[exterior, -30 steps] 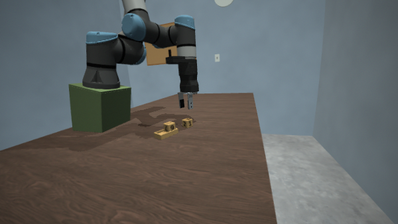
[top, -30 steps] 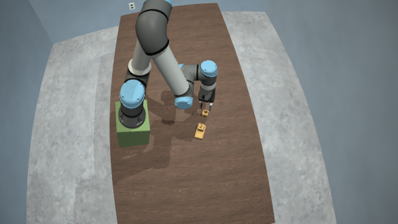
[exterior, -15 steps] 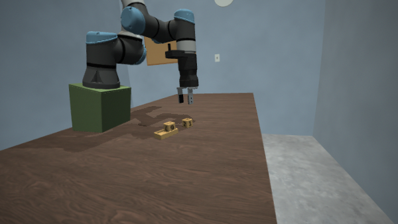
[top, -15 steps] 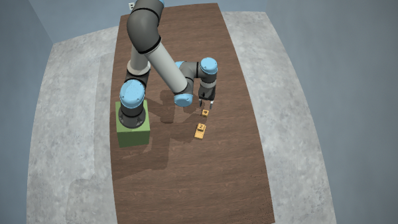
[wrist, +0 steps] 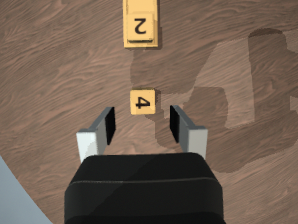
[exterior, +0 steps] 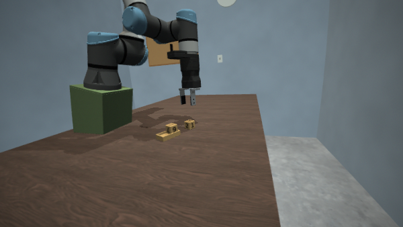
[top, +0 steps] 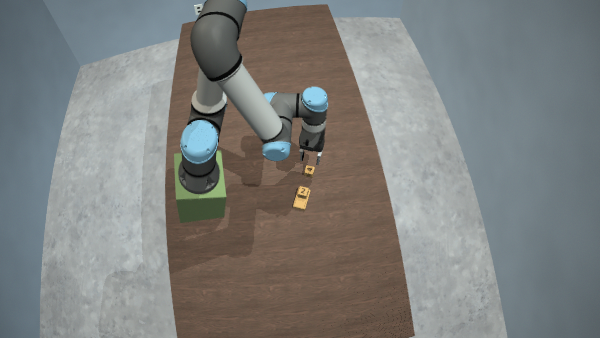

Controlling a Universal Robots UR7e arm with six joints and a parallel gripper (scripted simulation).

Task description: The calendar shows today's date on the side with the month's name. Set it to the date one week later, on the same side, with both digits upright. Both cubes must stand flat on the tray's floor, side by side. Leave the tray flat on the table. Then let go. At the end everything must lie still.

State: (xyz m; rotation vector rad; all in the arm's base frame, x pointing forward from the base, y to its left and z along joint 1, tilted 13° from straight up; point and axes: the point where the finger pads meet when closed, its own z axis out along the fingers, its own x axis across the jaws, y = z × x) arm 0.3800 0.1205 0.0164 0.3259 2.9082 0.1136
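Right now the wooden calendar tray is 11 cm to the right of my hand, 11 cm below it and 2 cm behind it. Round my hand: wooden cube: 10 cm below.
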